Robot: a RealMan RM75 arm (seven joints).
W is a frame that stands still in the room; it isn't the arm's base.
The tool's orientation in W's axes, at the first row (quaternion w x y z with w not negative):
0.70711, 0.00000, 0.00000, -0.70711
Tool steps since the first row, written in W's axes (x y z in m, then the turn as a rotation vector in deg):
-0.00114, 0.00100, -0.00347, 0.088, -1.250, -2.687
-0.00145, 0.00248, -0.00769, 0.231, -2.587, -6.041
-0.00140, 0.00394, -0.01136, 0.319, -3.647, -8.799
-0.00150, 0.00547, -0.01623, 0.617, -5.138, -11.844
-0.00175, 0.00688, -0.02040, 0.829, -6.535, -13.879
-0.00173, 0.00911, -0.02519, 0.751, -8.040, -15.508
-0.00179, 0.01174, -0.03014, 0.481, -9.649, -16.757
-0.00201, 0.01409, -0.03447, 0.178, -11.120, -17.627
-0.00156, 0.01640, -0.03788, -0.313, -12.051, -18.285
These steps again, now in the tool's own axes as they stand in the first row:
-0.00100, -0.00114, -0.00347, 1.250, 0.088, -2.687
-0.00248, -0.00145, -0.00769, 2.587, 0.231, -6.041
-0.00394, -0.00140, -0.01136, 3.647, 0.319, -8.799
-0.00547, -0.00150, -0.01623, 5.138, 0.617, -11.844
-0.00688, -0.00175, -0.02040, 6.535, 0.829, -13.879
-0.00911, -0.00173, -0.02519, 8.040, 0.751, -15.508
-0.01174, -0.00179, -0.03014, 9.649, 0.481, -16.757
-0.01409, -0.00201, -0.03447, 11.120, 0.178, -17.627
-0.01640, -0.00156, -0.03788, 12.051, -0.313, -18.285

